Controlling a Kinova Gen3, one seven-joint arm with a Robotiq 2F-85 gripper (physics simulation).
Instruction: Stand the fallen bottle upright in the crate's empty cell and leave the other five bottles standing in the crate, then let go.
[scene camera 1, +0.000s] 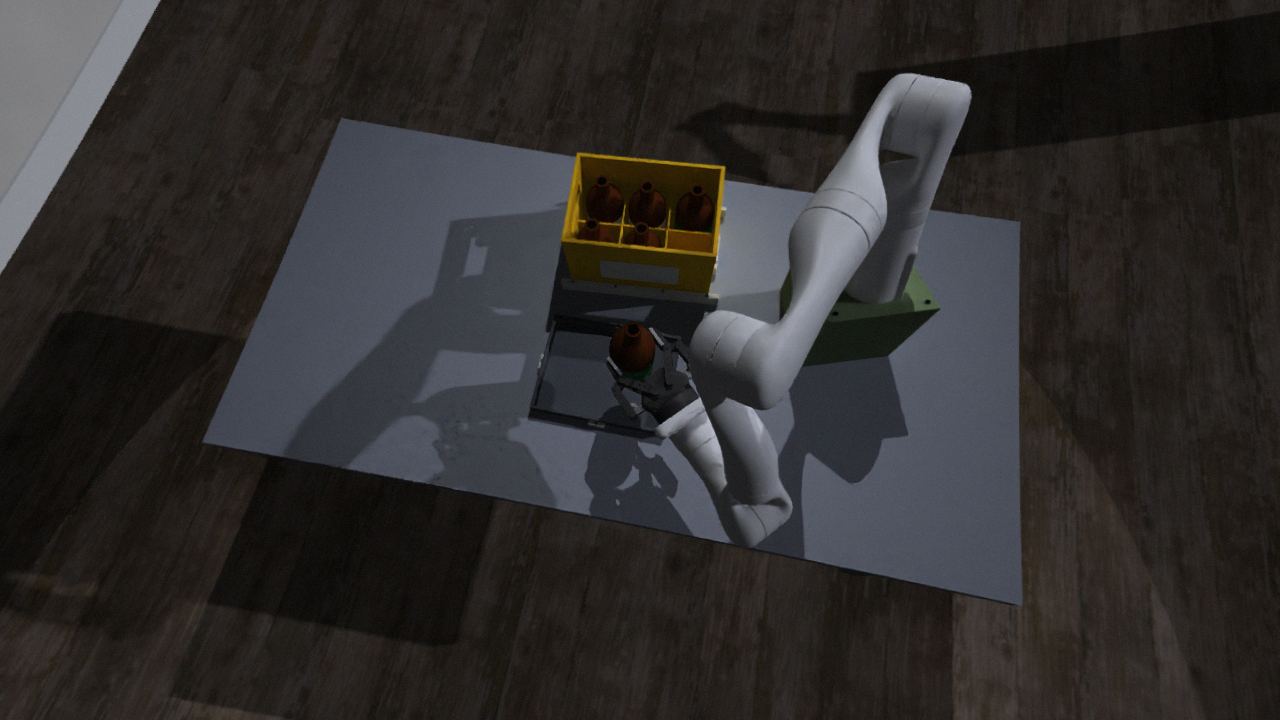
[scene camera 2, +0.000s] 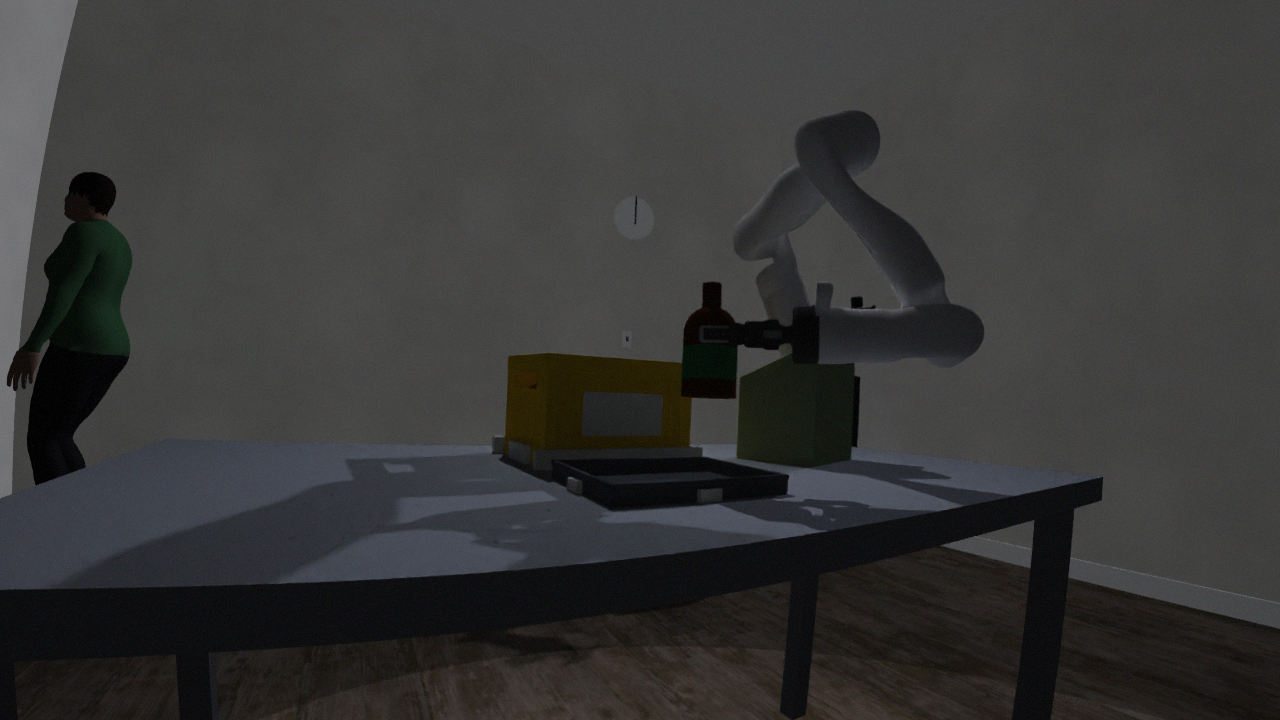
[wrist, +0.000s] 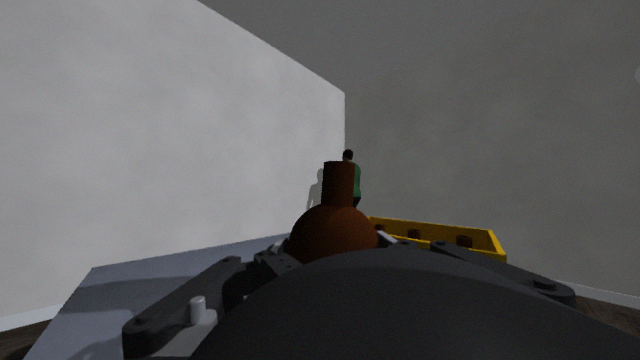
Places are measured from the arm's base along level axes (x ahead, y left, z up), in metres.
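Pixels of known places: gripper, fingertip midpoint: (scene camera 1: 629, 343) (scene camera 2: 704, 334) (wrist: 331, 246); arm's base, link origin: (scene camera 1: 871, 284).
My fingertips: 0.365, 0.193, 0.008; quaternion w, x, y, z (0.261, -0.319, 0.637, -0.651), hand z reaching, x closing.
Observation:
For each thing: its top centre in the pictures, then the offset to it from my fingertips, as dx, dy, dz. "spot": a spot on its surface instead.
- bottle, top centre: (wrist: 333, 162) (scene camera 2: 712, 282) (scene camera 1: 630, 331) -0.006, +0.006, +0.071
- yellow crate, top centre: (scene camera 2: 599, 359) (scene camera 1: 644, 203) (wrist: 409, 227) +0.040, -0.278, -0.030
- front right cell, surface spot: (scene camera 1: 691, 240) spot: -0.051, -0.286, -0.140
- low-walled dark tray, top centre: (scene camera 2: 667, 468) (scene camera 1: 607, 371) +0.049, +0.000, -0.179
The bottle (scene camera 1: 632, 347) (scene camera 2: 709, 362) (wrist: 334, 232), brown with a green label, is upright in the air above the dark tray. My gripper (scene camera 1: 635, 351) (scene camera 2: 716, 334) (wrist: 331, 246) is shut on its upper body from the side, in a level pose. The yellow crate (scene camera 1: 581, 264) (scene camera 2: 546, 402) (wrist: 440, 230) stands behind the tray in scene camera 1. Three bottles stand in its back row, at the left (scene camera 1: 604, 202), middle (scene camera 1: 646, 207) and right (scene camera 1: 694, 210). Two more, at the left (scene camera 1: 592, 231) and middle (scene camera 1: 641, 234), stand in its front row. The front right cell (scene camera 1: 691, 240) is empty.
The low-walled dark tray (scene camera 1: 581, 422) (scene camera 2: 644, 492) lies in front of the crate. A green block (scene camera 1: 850, 340) (scene camera 2: 796, 411) under the arm's base stands right of the crate. A person in green (scene camera 2: 85, 286) (wrist: 357, 180) is beyond the table.

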